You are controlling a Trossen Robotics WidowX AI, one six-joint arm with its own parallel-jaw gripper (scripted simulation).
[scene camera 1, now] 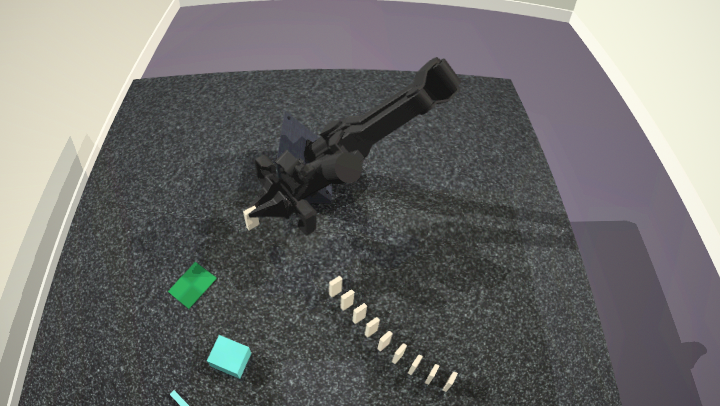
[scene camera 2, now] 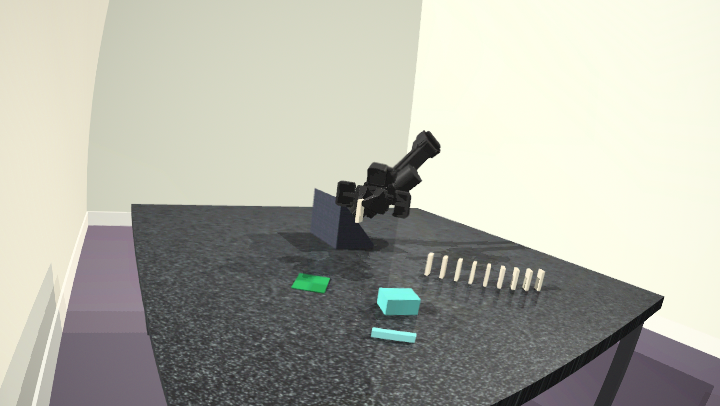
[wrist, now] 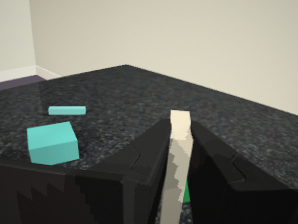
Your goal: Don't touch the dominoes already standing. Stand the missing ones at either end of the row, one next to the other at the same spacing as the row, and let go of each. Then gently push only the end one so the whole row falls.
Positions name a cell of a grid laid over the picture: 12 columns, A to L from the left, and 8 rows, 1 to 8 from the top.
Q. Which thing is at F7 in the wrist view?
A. The gripper.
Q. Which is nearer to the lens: the flat green tile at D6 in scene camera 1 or the cyan block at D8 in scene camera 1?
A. The cyan block.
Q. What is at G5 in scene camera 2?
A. The gripper.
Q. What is the gripper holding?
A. A cream domino.
